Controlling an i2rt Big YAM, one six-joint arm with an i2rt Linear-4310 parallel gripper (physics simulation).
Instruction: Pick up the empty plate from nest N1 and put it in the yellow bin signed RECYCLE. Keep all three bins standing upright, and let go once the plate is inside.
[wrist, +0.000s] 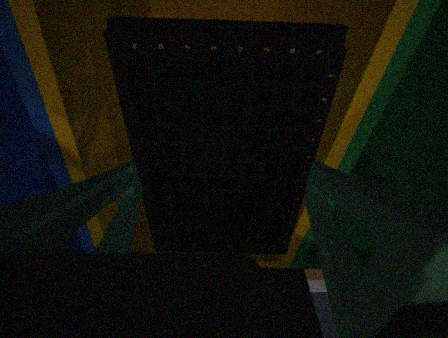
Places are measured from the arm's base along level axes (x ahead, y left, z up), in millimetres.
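Where they show: gripper, fingertip midpoint: (223, 170).
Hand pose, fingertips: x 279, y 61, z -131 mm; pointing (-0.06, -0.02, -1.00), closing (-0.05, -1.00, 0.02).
Note:
Things, the pixels of their centre, and the offset from my fingertips. "spot": a spot on its surface instead.
- yellow bin, surface spot: (350, 100) spot: 35 mm ahead, 54 mm right, 2 mm up
- blue bin, body centre: (23, 71) 28 mm ahead, 137 mm left, 87 mm down
- green bin, body centre: (374, 103) 12 mm back, 120 mm right, 87 mm down
A dark, nearly black plate (220, 135) with small pale letters along its far edge and right side fills the middle of the wrist view. My gripper (223, 170) is shut on the plate, with one greenish-grey finger against each long side. The yellow bin (350, 100) lies beneath and around the plate; its side rims show to the left and right of it, and its inner wall shows beyond the far edge. The view is very dark, and how deep the plate sits relative to the rim is hard to tell. The RECYCLE sign does not show.
A blue bin (25, 135) adjoins the yellow bin on the left. A green bin (405, 130) adjoins it on the right. A black shape covers the bottom of the view, with a small brown and white patch (316, 285) beside it.

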